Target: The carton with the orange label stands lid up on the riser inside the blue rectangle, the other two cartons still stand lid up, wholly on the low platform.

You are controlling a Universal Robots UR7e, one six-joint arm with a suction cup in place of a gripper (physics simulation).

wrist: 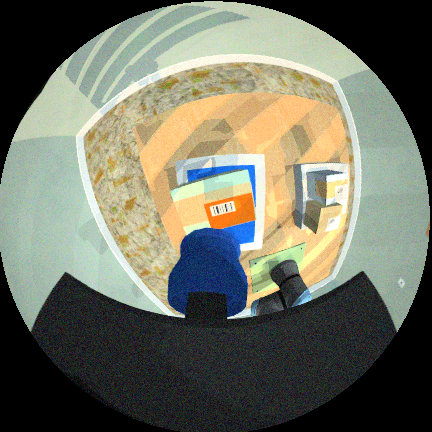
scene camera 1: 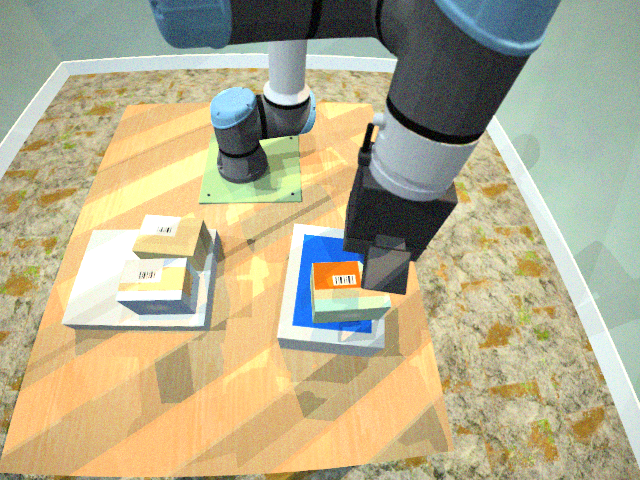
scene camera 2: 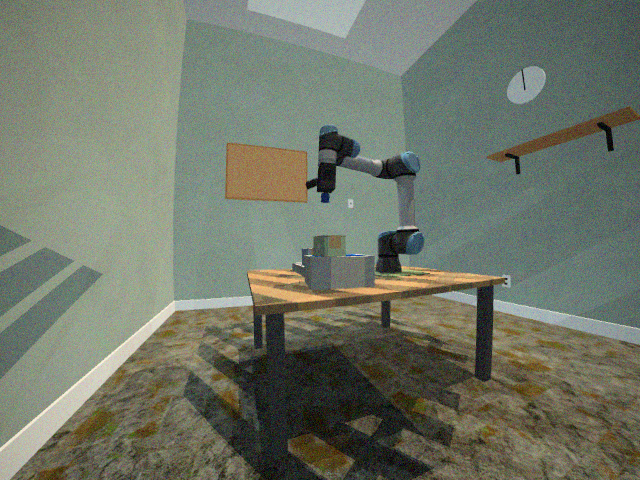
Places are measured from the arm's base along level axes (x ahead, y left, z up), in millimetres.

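Where they show: hand, tool point: (wrist: 209, 253) (scene camera 2: 325, 202); arm's base, link origin: (wrist: 283, 270) (scene camera 1: 242, 164) (scene camera 2: 388, 271).
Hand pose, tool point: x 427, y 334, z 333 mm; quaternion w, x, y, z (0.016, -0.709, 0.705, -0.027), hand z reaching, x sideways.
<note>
Things, the pixels of their top centre, and the offset from my tool point. Level surfaces: height alone.
- orange-labelled carton, top centre: (wrist: 214, 204) (scene camera 1: 351, 284) (scene camera 2: 328, 235) 138 mm down, 13 mm back, 2 mm right
- riser, top centre: (scene camera 1: 335, 280) (wrist: 224, 209) (scene camera 2: 336, 255) 220 mm down, 51 mm back, 23 mm right
- blue rectangle, top centre: (scene camera 1: 335, 280) (wrist: 224, 209) 220 mm down, 51 mm back, 23 mm right
- tan carton, top centre: (scene camera 1: 167, 234) (wrist: 330, 218) 212 mm down, 93 mm back, 391 mm right
- blue-white carton, top centre: (scene camera 1: 151, 278) (wrist: 337, 187) (scene camera 2: 311, 248) 194 mm down, 16 mm ahead, 376 mm right
- low platform, top centre: (scene camera 1: 142, 273) (wrist: 329, 193) 292 mm down, 22 mm back, 460 mm right
- wooden table, surface height: 340 mm down
The orange-labelled carton (scene camera 1: 333, 297) (scene camera 2: 329, 245) (wrist: 195, 204) rests on the riser (scene camera 1: 330, 341) (scene camera 2: 338, 273) (wrist: 259, 200), label and barcode upward. It is turned relative to the blue rectangle (scene camera 1: 303, 294) (wrist: 246, 238). In scene camera 1 and the wrist view, one end appears to reach past the blue edge; its exact footprint is partly hidden. A tan carton (scene camera 1: 168, 244) (wrist: 320, 215) and a blue-white carton (scene camera 1: 155, 297) (wrist: 320, 184) stand label up on the low platform (scene camera 1: 95, 273) (wrist: 299, 200). My suction gripper (scene camera 2: 325, 198) (wrist: 210, 237) is open and empty, clear above the orange-labelled carton.
The wooden table (scene camera 1: 242, 403) (scene camera 2: 439, 285) (wrist: 260, 115) carries both supports. The arm's base stands on a green plate (scene camera 1: 222, 191) (wrist: 260, 277) behind them. The black wrist housing (scene camera 1: 400, 211) hangs over the riser's right side in scene camera 1.
</note>
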